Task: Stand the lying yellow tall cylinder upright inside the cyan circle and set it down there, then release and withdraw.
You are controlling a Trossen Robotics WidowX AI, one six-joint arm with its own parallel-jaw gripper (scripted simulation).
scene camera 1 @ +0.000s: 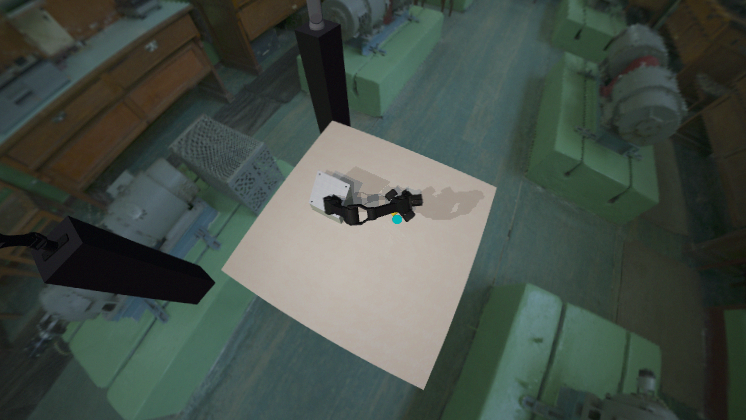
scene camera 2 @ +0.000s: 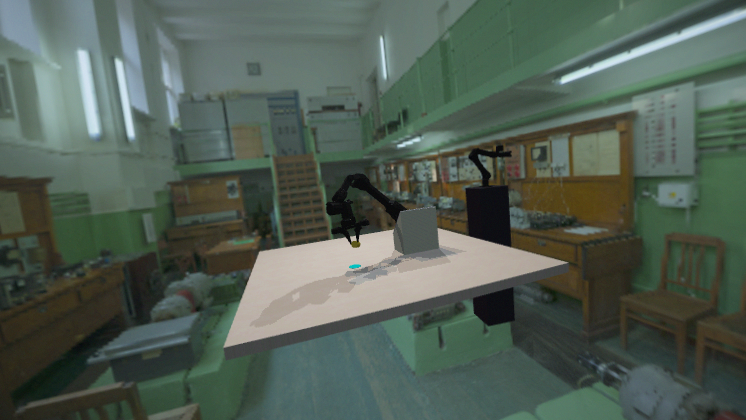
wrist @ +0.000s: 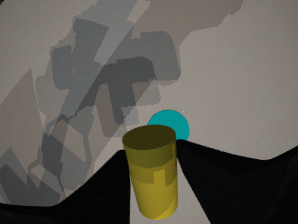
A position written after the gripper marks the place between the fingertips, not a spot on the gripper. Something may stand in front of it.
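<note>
There's a yellow tall cylinder (wrist: 151,150), and it's being carried by the gripper (wrist: 151,151).
</note>
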